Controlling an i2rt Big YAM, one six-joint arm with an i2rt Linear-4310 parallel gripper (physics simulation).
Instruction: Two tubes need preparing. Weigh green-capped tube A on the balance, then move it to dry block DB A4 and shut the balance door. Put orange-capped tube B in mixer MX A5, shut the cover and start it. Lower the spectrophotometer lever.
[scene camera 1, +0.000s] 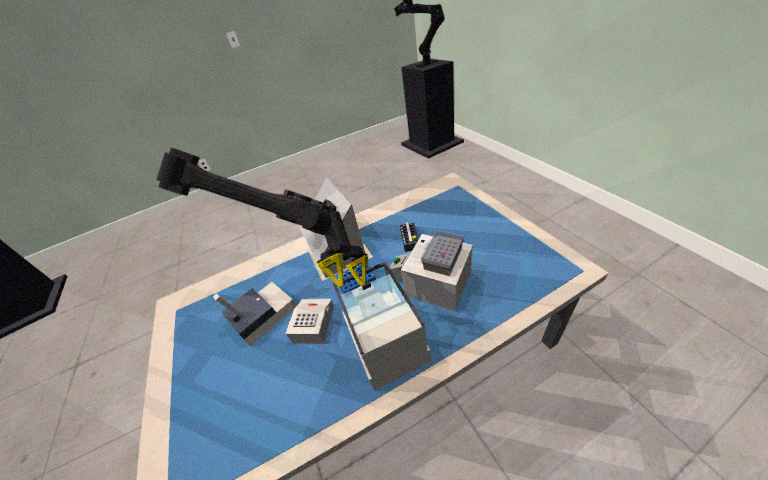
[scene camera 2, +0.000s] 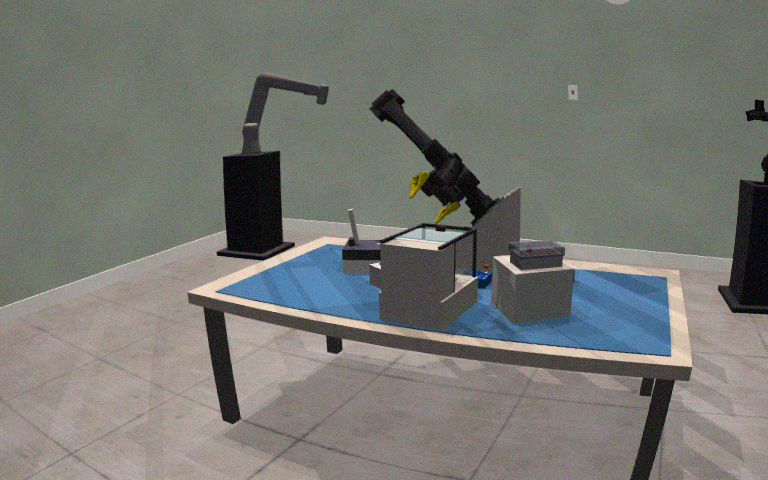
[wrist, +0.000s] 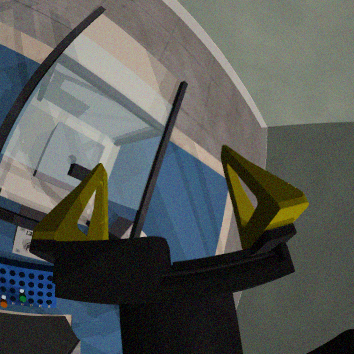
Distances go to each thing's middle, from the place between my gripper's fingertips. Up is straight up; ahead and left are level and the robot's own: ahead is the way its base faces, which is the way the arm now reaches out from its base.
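The balance (scene camera 2: 427, 285) is 16 cm below my hand, 4 cm ahead of it and 3 cm to the left of it. As for the mixer (scene camera 2: 523, 290), it is 30 cm to the left of my hand, 4 cm behind it and 17 cm below it, while the grey cover (scene camera 1: 443, 248) is 31 cm to the left of my hand, 9 cm below it and 2 cm behind it. Then there is the balance door (scene camera 1: 375, 303): my hand is 5 cm above it, 4 cm short of it and 3 cm to the right of it. Going by their middles, of the things named here the balance door is the nearest to my hand.
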